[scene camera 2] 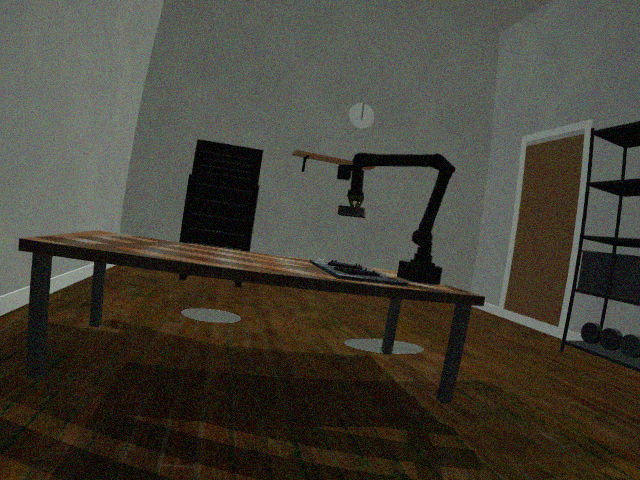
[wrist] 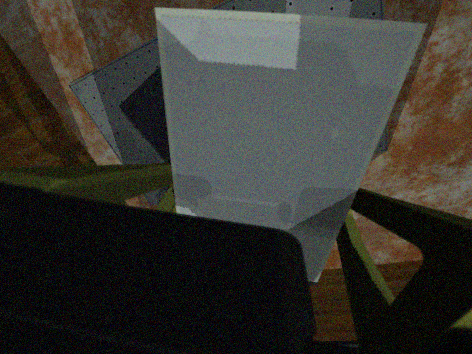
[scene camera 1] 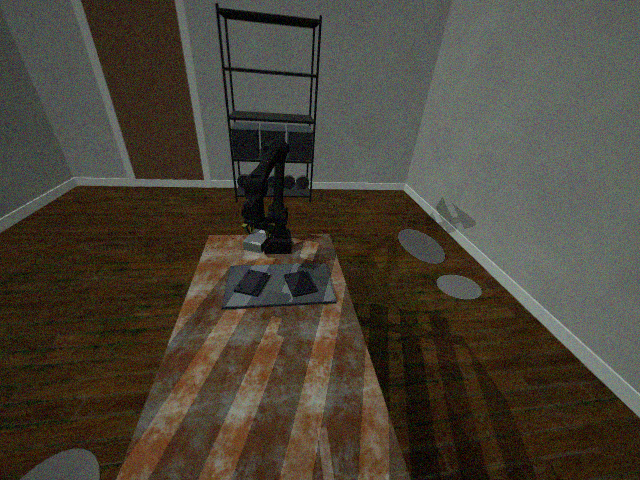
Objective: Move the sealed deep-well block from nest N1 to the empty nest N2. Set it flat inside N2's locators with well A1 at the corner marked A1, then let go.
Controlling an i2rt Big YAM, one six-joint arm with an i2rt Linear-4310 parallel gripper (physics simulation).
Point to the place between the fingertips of my gripper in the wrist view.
At 259, 182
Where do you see a pale grey block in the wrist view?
At 272, 120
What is my gripper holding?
A pale grey block.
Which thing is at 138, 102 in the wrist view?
A dark nest.
